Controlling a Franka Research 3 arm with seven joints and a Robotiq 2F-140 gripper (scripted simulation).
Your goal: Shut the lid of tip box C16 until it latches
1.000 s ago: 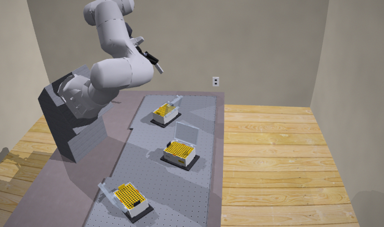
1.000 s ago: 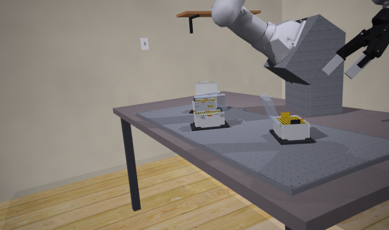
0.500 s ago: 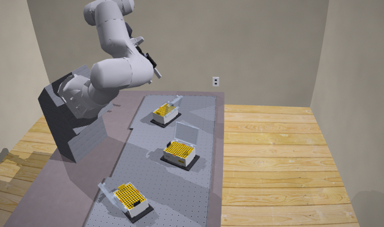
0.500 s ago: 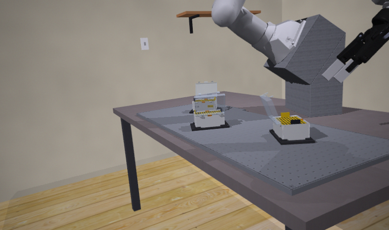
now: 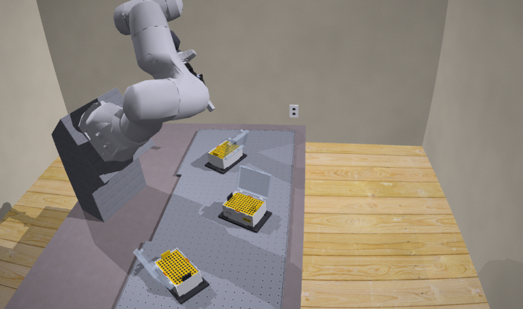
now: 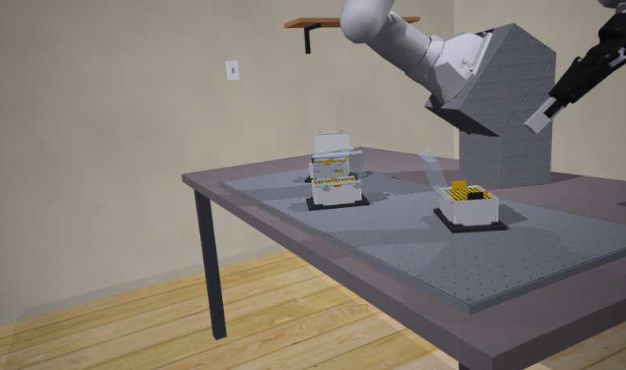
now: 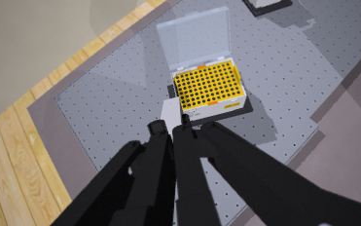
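Right now the tip box is 140 mm below my hand, 120 mm to the right of it and 90 mm ahead of it.
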